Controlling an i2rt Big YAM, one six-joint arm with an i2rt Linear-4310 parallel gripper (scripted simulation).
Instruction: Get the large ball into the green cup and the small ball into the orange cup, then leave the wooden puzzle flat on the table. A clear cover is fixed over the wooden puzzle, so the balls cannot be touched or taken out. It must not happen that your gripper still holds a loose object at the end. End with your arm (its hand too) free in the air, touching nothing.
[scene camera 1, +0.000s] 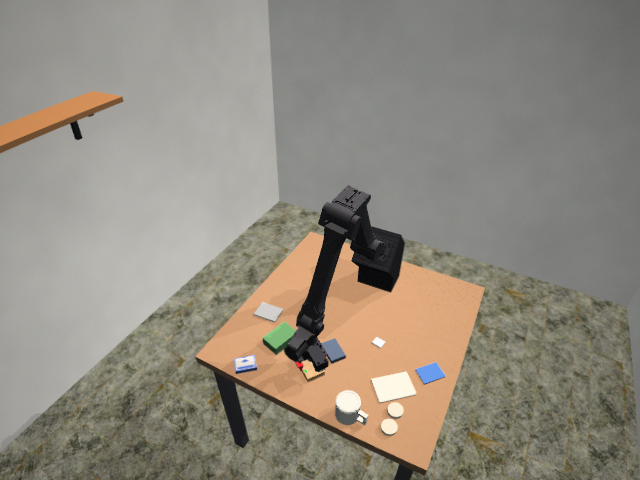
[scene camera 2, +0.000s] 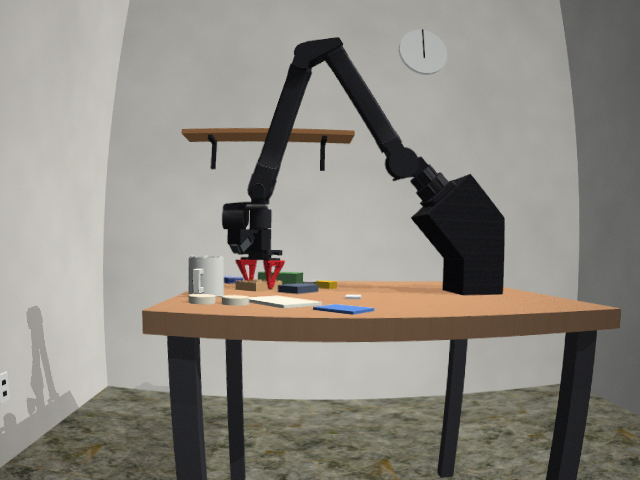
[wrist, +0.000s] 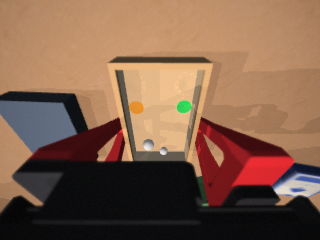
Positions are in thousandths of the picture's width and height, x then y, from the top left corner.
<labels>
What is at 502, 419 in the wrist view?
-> A wooden puzzle.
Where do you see my gripper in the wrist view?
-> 502, 502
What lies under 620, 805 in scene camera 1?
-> A cream plate.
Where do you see my gripper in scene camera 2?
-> At 405, 601
</labels>
